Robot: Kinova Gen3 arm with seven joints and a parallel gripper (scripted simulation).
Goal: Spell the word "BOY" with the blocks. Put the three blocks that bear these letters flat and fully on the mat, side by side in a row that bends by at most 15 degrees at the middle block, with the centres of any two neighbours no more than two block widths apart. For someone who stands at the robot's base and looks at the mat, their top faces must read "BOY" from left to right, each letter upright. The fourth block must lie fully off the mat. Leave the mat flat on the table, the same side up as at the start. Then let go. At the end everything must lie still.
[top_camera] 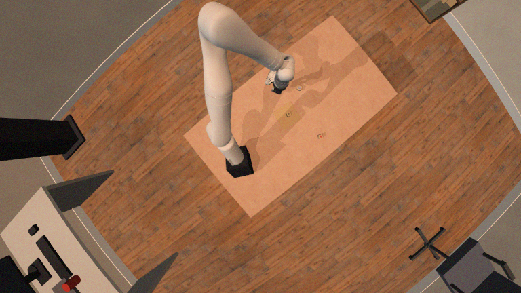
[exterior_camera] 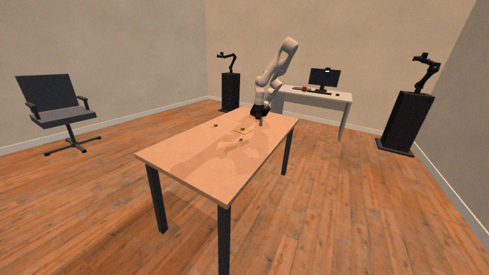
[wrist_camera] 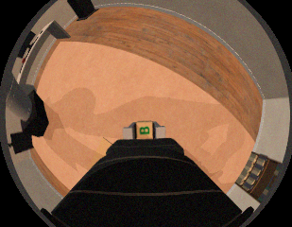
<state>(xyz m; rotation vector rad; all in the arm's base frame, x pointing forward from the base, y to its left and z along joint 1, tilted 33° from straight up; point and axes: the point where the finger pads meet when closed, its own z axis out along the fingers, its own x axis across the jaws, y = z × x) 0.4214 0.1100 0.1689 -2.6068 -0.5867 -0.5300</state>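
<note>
The mat lies 3 cm behind my hand, 18 cm to the right of it and 12 cm below it.
</note>
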